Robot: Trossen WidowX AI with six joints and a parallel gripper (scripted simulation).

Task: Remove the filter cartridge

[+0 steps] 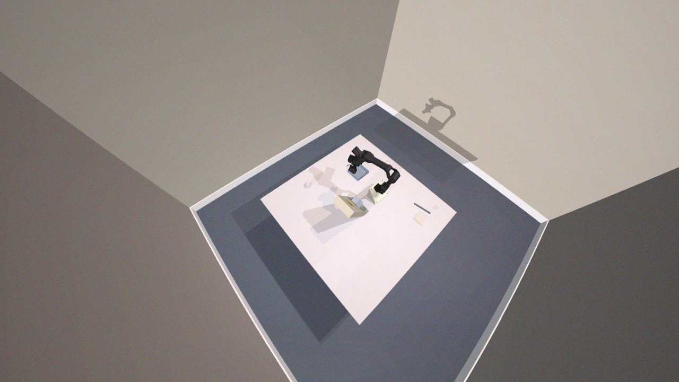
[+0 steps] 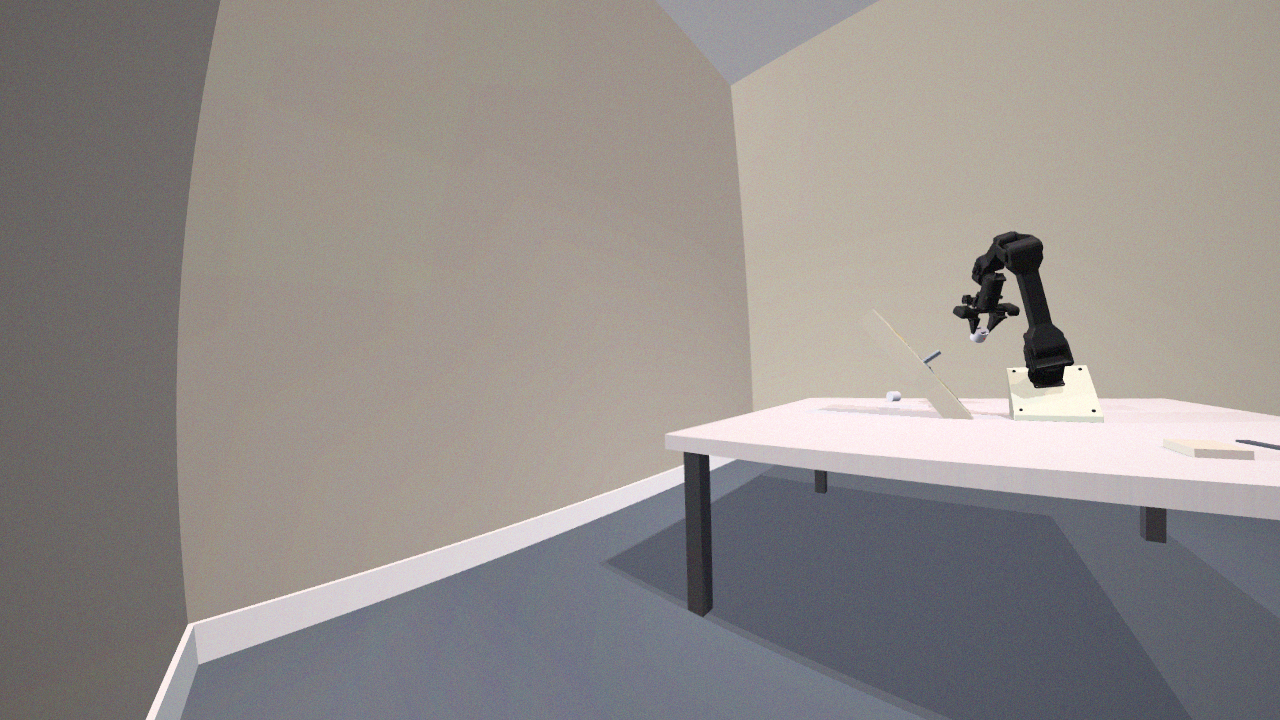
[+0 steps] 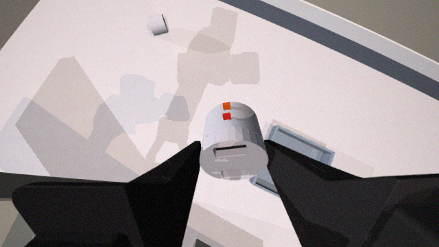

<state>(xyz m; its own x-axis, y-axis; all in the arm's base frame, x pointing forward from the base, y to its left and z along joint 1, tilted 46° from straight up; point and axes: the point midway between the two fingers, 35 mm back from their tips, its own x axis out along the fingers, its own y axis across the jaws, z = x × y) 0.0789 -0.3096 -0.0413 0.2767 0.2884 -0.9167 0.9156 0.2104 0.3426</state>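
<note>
My gripper tip is now 180 mm past the grey-blue tray, 20 mm to the left of it and 250 mm above it. From my gripper tip the other things lie so: grey round filter cartridge right at my gripper tip; then beige service panel 220 mm ahead, 240 mm to the left, 80 mm below; then pale blue bracket 170 mm ahead, 240 mm to the left, 100 mm below.
</note>
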